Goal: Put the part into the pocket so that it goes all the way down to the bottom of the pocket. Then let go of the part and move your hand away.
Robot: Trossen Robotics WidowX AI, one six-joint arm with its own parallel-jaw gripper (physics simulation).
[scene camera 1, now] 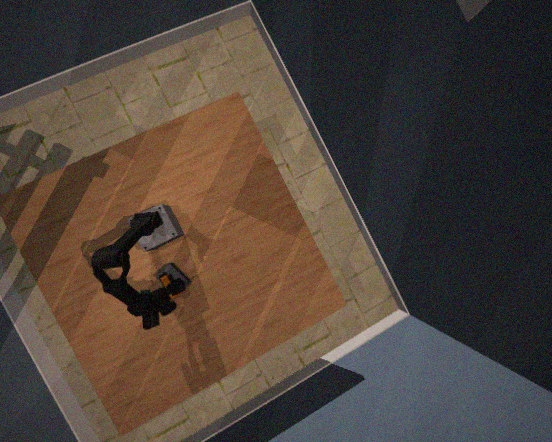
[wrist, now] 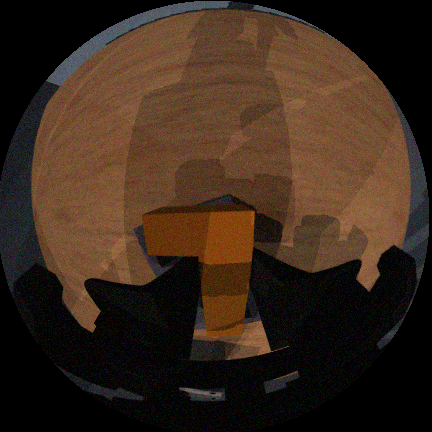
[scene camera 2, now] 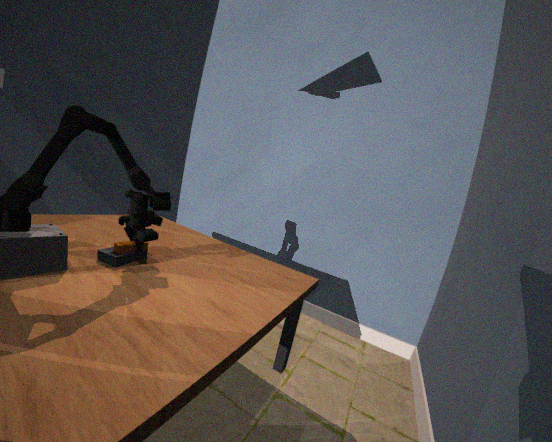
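Seen in the pictures: gripper, fingertip midpoint: (scene camera 1: 173,288) (wrist: 221,249) (scene camera 2: 136,248); arm's base, origin of the base link: (scene camera 1: 153,220) (scene camera 2: 13,228).
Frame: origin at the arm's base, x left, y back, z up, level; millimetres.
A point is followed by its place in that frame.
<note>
The part is an orange L-shaped block (scene camera 1: 165,281) @[x -85, y -278, z -39 mm] (scene camera 2: 124,246) @[x -98, y -276, z -45 mm] (wrist: 230,237) @[x -82, y -349, z -39 mm]. My gripper (scene camera 1: 173,288) @[x -78, y -329, z -66 mm] (scene camera 2: 140,250) @[x -78, y -329, z -66 mm] (wrist: 221,249) @[x -78, y -329, z -66 mm] is shut on its longer leg, with one black finger on each side; the shorter leg points left in the wrist view. The pocket is in a low dark grey block (scene camera 1: 172,268) @[x -43, y -237, z -68 mm] (scene camera 2: 112,257) @[x -114, y -233, z -75 mm] (wrist: 229,199) @[x -82, y -366, z -69 mm] on the table. The part is over this block and its top stands above the rim in scene camera 2. In the wrist view its edges look turned against the block's edges. The part and fingers hide the pocket opening, so the depth cannot be told.
The arm's grey base box (scene camera 1: 170,231) @[x 45, y -77, z -3 mm] (scene camera 2: 35,252) @[x -99, y -40, z -40 mm] stands on the wooden table (scene camera 1: 260,250) @[x 381, y -346, z -104 mm] (scene camera 2: 200,310) @[x -479, y -319, z -105 mm], near the pocket block. The arm arches from it to the gripper. Shadows of the arm and other shapes cross the table. The table's edge shows in scene camera 2.
</note>
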